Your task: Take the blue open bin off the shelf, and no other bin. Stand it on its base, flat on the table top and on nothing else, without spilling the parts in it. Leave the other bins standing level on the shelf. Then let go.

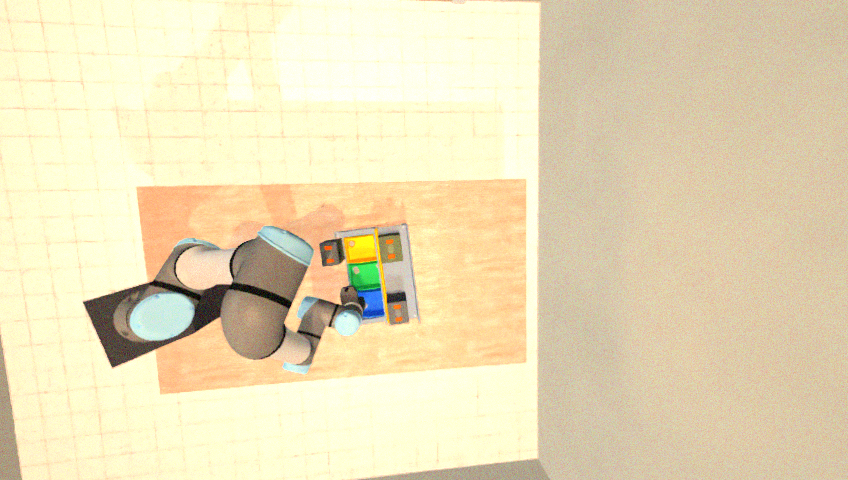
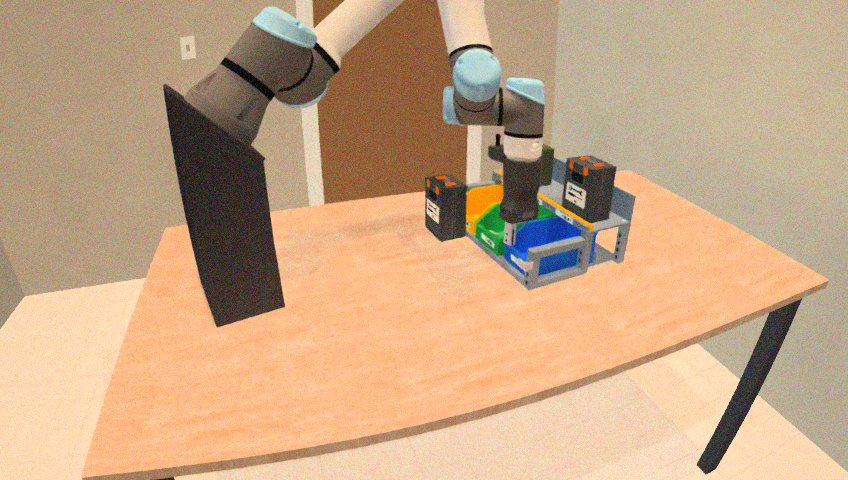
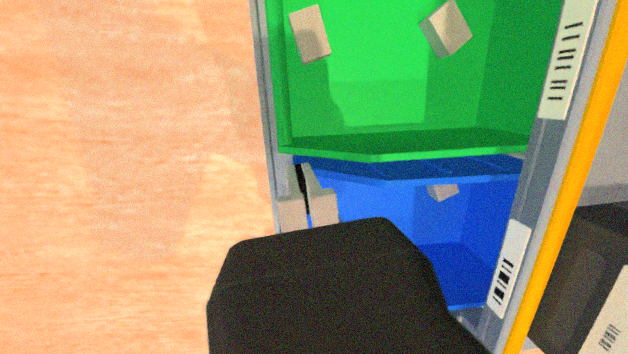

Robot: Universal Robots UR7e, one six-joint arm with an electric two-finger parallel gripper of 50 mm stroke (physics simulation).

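The blue bin sits at one end of the lower front row of the grey shelf, behind its end rail. A small light block shows in it. My gripper is shut on the blue bin's low front wall, one finger inside and one outside. I cannot tell whether the bin's base touches the shelf. The green bin, with blocks in it, stands right beside it. The yellow bin stands beyond the green one.
A dark box stands on the table in front of the yellow bin. Another dark box stands on the upper deck behind the blue bin. An olive box stands behind the yellow bin.
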